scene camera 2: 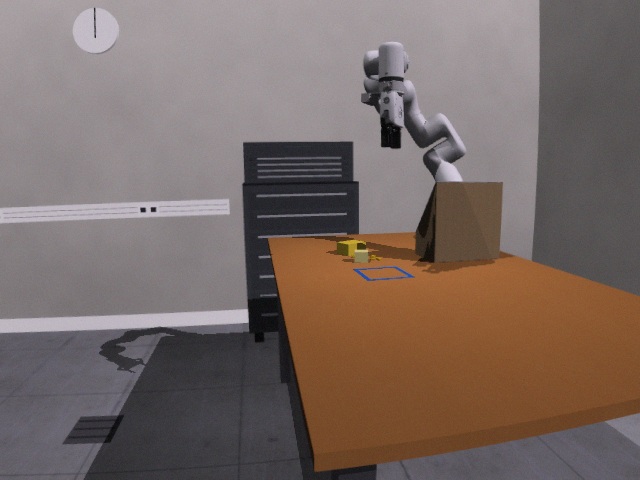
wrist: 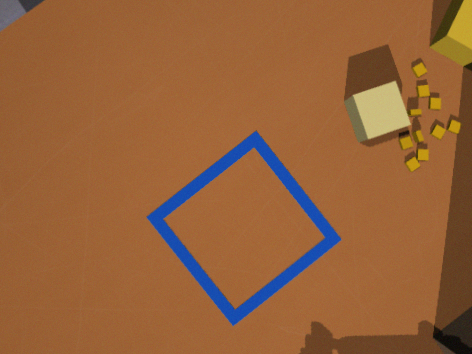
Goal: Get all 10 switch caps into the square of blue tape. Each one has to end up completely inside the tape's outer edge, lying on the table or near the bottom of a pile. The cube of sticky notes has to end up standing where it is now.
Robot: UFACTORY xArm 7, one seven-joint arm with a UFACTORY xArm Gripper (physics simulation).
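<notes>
Several small yellow switch caps lie loosely scattered on the table, close beside the cube of sticky notes, outside the tape. The pale yellow cube of sticky notes stands on the table at the upper right of the wrist view. The square of blue tape lies flat, with no caps inside it. My gripper is open and empty, high above the table; its fingers do not show in the wrist view, where its shadow falls at the bottom right.
A larger yellow box stands just behind the caps and the cube. A tall brown box stands on the table to the right, near the arm's base. A dark drawer cabinet stands behind the table.
</notes>
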